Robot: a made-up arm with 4 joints.
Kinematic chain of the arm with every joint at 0, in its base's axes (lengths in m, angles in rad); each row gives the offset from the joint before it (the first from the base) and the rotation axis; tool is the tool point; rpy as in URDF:
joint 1: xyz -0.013 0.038 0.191 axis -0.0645 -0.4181 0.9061
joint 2: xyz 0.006 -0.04 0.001 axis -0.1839 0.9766 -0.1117
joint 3: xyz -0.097 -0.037 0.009 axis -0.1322 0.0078 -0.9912
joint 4: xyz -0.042 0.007 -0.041 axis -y
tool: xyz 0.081 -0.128 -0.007 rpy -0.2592 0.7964 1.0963
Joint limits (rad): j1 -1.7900..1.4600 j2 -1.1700..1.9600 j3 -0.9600..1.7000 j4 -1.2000..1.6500
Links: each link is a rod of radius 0.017 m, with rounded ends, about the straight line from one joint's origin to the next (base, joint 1, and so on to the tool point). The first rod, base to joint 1, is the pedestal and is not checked.
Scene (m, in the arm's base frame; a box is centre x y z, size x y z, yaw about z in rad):
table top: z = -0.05
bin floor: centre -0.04 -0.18 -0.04 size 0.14 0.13 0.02 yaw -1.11
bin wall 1: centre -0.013 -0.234 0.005 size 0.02 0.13 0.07 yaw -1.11
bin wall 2: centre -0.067 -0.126 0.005 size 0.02 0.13 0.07 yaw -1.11
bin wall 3: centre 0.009 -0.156 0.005 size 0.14 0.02 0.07 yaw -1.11
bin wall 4: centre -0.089 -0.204 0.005 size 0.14 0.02 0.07 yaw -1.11
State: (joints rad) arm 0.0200 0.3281 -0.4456 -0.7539
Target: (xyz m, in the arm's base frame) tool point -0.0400 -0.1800 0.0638
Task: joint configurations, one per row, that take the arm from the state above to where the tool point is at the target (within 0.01 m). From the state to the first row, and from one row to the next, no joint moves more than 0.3 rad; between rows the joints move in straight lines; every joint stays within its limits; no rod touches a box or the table.
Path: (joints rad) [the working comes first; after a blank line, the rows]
Joints at the target: 0.3142 -0.1031 0.0535 -1.2000
Straight joint move there: clear.

1: 0.1671 0.1125 -0.1960 -0.9770
2: 0.3142 -0.1031 0.0535 -1.2000

